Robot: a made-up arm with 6 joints. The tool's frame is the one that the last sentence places. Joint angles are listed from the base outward.
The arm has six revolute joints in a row. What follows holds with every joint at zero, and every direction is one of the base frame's. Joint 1 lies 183.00 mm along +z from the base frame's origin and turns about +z. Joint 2 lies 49.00 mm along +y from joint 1 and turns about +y. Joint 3 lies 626.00 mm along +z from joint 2 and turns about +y. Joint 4 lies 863.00 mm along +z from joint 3 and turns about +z. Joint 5 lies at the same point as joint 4 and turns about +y. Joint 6 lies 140.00 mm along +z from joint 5 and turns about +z. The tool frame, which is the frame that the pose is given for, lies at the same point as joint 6; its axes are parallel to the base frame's.
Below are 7 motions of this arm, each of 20 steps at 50 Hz.
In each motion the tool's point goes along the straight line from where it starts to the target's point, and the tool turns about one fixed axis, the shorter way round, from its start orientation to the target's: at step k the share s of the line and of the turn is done. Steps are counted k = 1, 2, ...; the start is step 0. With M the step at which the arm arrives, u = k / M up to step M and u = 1 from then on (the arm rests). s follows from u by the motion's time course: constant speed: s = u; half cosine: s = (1 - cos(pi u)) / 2; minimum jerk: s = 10 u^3 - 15 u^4 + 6 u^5.
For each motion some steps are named. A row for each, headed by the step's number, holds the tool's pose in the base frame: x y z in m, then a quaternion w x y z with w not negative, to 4 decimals.
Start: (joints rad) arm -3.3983 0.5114 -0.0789 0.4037 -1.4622 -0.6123
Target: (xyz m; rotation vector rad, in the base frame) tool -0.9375 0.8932 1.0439 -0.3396 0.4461 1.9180
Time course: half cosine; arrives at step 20
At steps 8, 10, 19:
8: -0.6764 0.4050 1.3947 0.3728 0.2522 0.2373 0.8609
10: -0.7380 0.5202 1.3119 0.4203 0.1605 0.2294 0.8631
19: -0.9350 0.8886 1.0472 0.5399 -0.1392 0.1884 0.8085

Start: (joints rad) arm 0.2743 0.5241 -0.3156 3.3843 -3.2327 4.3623
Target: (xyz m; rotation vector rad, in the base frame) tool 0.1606 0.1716 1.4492 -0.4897 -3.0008 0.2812
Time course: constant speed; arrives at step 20
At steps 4, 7, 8, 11, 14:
4: 0.3694 0.1674 1.4382 0.0999 -0.3047 -0.9424 0.0951
7: 0.3303 0.1682 1.4403 0.0896 -0.2781 -0.9517 0.0947
8: 0.3172 0.1685 1.4409 0.0861 -0.2692 -0.9546 0.0946
11: 0.2781 0.1692 1.4430 0.0757 -0.2422 -0.9627 0.0940
14: 0.2389 0.1700 1.4451 0.0652 -0.2151 -0.9699 0.0934

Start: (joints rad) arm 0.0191 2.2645 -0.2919 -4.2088 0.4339 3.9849
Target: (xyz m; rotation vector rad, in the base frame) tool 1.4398 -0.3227 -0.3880 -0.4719 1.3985 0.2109
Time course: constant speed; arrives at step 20
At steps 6, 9, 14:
6: 1.4129 -0.0077 -0.5212 0.6687 -0.2014 0.7096 0.0937
9: 1.4187 -0.0752 -0.4927 0.6834 -0.2044 0.6945 0.0943
14: 1.4283 -0.1877 -0.4451 0.7073 -0.2092 0.6685 0.0951

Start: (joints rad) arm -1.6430 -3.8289 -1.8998 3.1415 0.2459 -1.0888
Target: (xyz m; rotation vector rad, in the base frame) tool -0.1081 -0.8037 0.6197 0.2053 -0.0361 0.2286
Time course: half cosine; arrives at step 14
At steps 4, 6, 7, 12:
4: -0.0330 -0.8780 0.5763 0.9721 0.1393 -0.0375 0.1847
6: -0.0516 -0.8597 0.5870 0.9767 0.1303 -0.0327 0.1673
7: -0.0619 -0.8495 0.5930 0.9791 0.1252 -0.0300 0.1576
12: -0.1035 -0.8082 0.6171 0.9873 0.1045 -0.0192 0.1182

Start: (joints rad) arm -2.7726 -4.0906 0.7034 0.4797 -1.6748 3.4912
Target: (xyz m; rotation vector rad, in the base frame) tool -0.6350 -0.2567 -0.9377 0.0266 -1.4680 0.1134
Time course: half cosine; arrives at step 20
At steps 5, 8, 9, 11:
5: -0.7624 -0.2825 -0.9692 0.7940 -0.1471 -0.5770 0.1224
8: -0.7327 -0.2765 -0.9619 0.7845 -0.1103 -0.6009 0.1063
9: -0.7213 -0.2742 -0.9590 0.7804 -0.0961 -0.6097 0.1000
11: -0.6980 -0.2694 -0.9533 0.7712 -0.0669 -0.6271 0.0871

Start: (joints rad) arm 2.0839 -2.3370 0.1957 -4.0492 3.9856 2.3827
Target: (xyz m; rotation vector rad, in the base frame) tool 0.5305 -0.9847 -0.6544 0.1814 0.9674 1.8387
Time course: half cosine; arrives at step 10
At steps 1, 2, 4, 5, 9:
1: 0.5844 -0.9718 -0.6137 0.5427 -0.0151 0.3571 0.7601
2: 0.5805 -0.9727 -0.6167 0.5401 -0.0085 0.3604 0.7605
4: 0.5667 -0.9760 -0.6271 0.5306 0.0146 0.3719 0.7616
5: 0.5581 -0.9781 -0.6335 0.5245 0.0289 0.3789 0.7619
9: 0.5319 -0.9844 -0.6534 0.5049 0.0729 0.3996 0.7616

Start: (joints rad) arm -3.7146 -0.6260 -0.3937 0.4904 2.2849 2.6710
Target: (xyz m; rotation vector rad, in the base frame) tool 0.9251 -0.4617 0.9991 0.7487 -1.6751 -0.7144
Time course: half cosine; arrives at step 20
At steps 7, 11, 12, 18, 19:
7: 0.8092 -0.5707 1.1260 0.6401 0.2421 -0.6221 -0.3803
11: 0.8579 -0.5250 1.0727 0.6056 0.2743 -0.6606 -0.3486
12: 0.8700 -0.5135 1.0594 0.5965 0.2822 -0.6698 -0.3405
18: 0.9212 -0.4654 1.0034 0.5565 0.3144 -0.7060 -0.3050
19: 0.9241 -0.4626 1.0002 0.5541 0.3161 -0.7080 -0.3029

